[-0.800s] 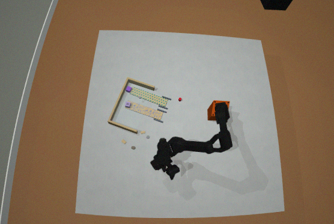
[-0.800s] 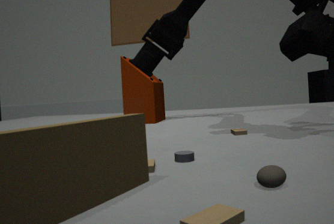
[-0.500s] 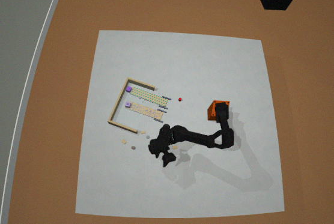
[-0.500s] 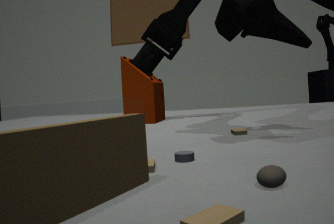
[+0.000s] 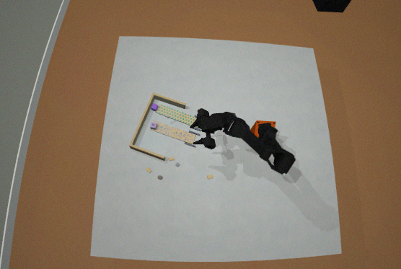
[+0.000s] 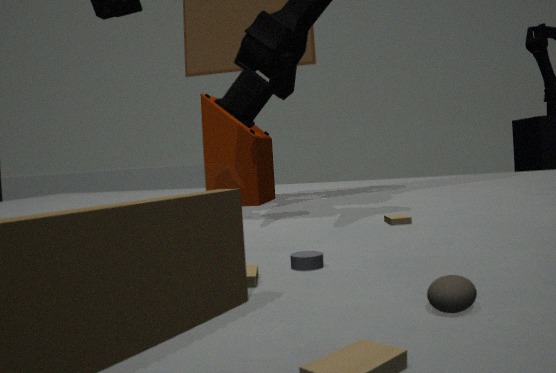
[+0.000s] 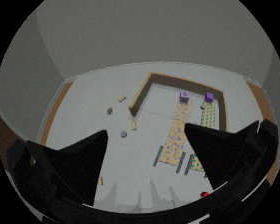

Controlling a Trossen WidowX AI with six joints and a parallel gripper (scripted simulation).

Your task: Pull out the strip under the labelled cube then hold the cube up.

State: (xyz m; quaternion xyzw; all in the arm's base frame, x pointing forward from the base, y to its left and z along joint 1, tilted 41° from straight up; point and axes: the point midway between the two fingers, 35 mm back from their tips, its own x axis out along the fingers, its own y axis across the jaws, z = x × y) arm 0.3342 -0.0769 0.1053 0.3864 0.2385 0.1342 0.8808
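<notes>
Now: the small red ball 16 cm behind my gripper tip, 14 cm to the right of it and 18 cm below it. The rest, counted from my gripper tip: brown pebble (17 cm ahead, 15 cm to the left, 19 cm below); grey disc (8 cm ahead, 9 cm to the left, 19 cm below).
</notes>
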